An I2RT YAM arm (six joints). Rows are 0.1 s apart.
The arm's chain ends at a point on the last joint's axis. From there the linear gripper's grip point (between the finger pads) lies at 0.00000 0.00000 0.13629 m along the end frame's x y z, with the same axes.
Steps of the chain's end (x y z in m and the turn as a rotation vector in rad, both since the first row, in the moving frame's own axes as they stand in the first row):
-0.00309, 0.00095, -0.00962, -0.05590, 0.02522, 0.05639
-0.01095, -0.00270, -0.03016, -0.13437, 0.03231, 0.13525
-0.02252, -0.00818, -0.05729, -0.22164, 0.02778, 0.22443
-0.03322, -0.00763, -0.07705, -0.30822, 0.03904, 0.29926
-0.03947, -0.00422, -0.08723, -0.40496, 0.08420, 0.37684
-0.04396, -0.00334, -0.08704, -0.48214, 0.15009, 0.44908
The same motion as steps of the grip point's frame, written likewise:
0.00013, 0.00866, -0.00988, -0.05590, 0.02522, 0.05639
-0.00781, 0.01580, -0.03146, -0.13437, 0.03231, 0.13525
-0.02216, 0.02195, -0.06066, -0.22164, 0.02778, 0.22443
-0.03425, 0.03387, -0.08353, -0.30822, 0.03904, 0.29926
-0.03871, 0.05024, -0.09859, -0.40496, 0.08420, 0.37684
-0.03923, 0.06190, -0.10376, -0.48214, 0.15009, 0.44908

